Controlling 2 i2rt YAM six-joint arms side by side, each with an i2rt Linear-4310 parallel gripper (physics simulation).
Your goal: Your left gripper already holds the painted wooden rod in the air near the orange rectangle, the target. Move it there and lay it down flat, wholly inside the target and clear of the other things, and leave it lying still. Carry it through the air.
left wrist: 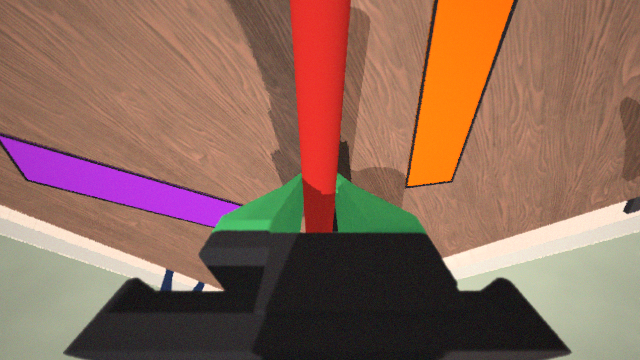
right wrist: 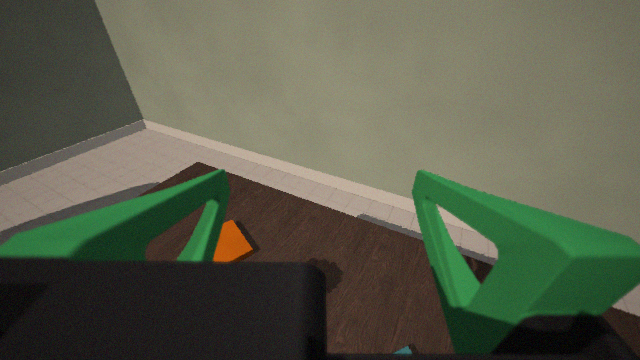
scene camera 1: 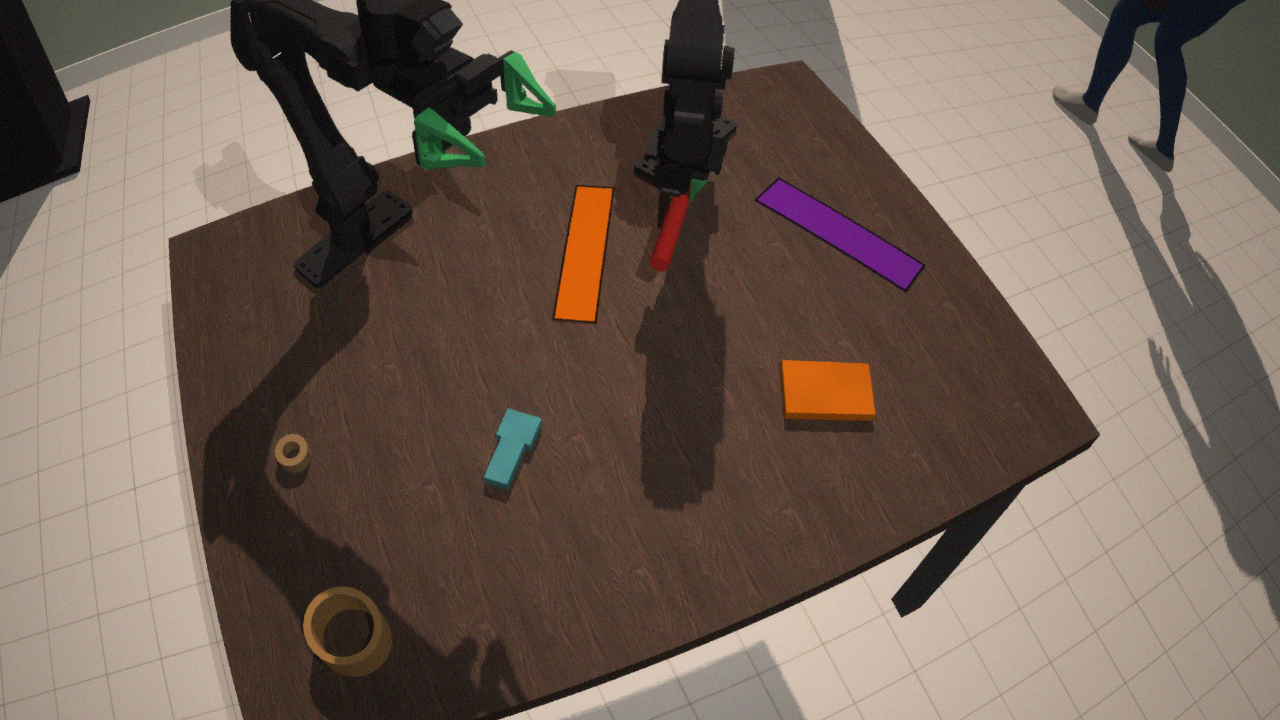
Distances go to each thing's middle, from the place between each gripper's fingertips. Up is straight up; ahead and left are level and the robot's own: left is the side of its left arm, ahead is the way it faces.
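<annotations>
From my right hand: purple rectangle (scene camera 1: pixel 896 266), 51 cm to the left, 9 cm behind, 41 cm below; orange rectangle (scene camera 1: pixel 578 294), 13 cm to the left, 19 cm behind, 41 cm below. Red rod (scene camera 1: pixel 663 251): my right gripper 26 cm to the right of it, 15 cm past it, 33 cm above it.
From my left hand: red rod, 1 cm to the right, 2 cm ahead, 1 cm above; orange rectangle, 14 cm to the right, 1 cm behind, 7 cm below; purple rectangle, 23 cm to the left, 8 cm ahead, 7 cm below.
</annotations>
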